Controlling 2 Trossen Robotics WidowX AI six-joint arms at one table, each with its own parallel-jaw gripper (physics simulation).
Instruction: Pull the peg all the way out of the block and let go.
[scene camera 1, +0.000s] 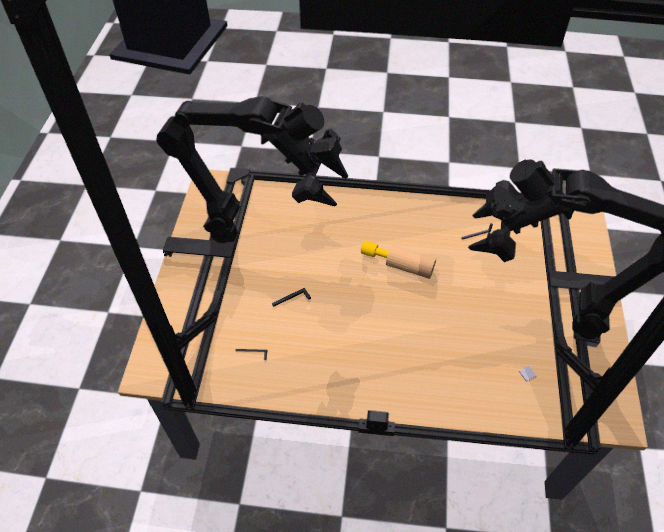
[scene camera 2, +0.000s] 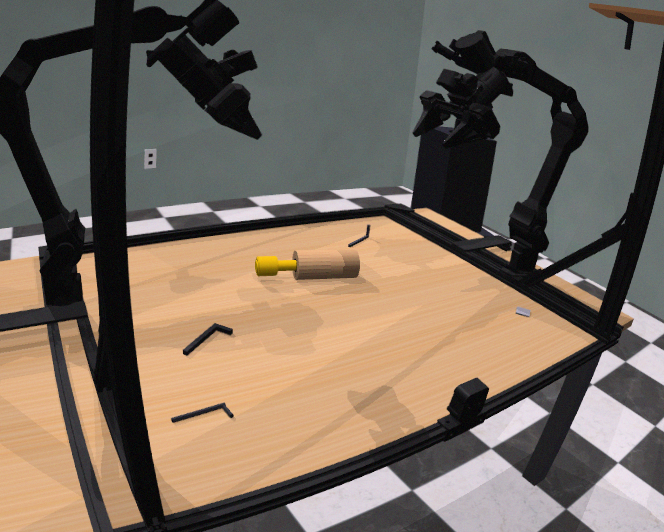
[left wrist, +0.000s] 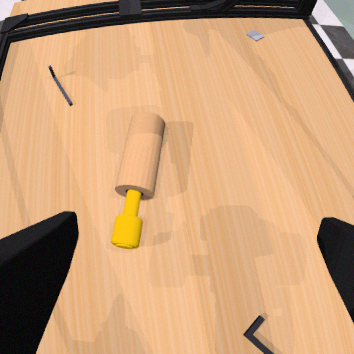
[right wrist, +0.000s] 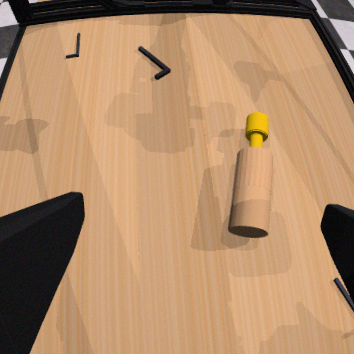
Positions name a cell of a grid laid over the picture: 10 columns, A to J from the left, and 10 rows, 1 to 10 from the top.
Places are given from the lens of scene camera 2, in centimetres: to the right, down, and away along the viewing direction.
my left gripper (scene camera 2: D3): -13, -21, 81
my right gripper (scene camera 2: G3): 17, -22, 89
round wooden block (scene camera 2: E5): -4, 0, 99
